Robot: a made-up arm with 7 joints. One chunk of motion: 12 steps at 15 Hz.
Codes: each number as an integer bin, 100 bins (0 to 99) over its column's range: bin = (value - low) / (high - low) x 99, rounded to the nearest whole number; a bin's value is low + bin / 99 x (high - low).
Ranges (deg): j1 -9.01..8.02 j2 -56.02..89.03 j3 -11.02..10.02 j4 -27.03..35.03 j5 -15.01..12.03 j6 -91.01..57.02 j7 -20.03..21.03
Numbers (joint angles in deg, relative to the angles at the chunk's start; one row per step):
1: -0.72 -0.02 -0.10 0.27 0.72 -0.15 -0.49
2: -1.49 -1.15 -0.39 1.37 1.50 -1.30 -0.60
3: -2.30 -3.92 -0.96 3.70 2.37 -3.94 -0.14
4: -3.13 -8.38 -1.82 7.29 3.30 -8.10 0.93
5: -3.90 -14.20 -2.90 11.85 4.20 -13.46 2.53
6: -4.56 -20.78 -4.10 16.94 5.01 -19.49 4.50
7: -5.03 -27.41 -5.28 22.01 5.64 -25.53 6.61
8: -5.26 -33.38 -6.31 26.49 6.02 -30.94 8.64
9: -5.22 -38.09 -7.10 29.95 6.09 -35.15 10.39
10: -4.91 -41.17 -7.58 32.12 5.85 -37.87 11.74
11: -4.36 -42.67 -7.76 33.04 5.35 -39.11 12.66
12: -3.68 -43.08 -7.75 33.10 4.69 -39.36 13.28
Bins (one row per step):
1: 48 38 51 44 58 61 47
2: 44 37 50 45 60 60 47
3: 39 36 47 49 64 58 48
4: 34 33 43 55 67 55 51
5: 30 29 38 62 70 52 54
6: 26 24 33 70 73 48 59
7: 23 20 27 78 76 44 64
8: 22 15 22 85 77 40 69
9: 22 12 18 91 77 37 73
10: 24 10 16 94 76 36 77
11: 27 9 15 96 75 35 79
12: 31 9 15 96 72 35 80

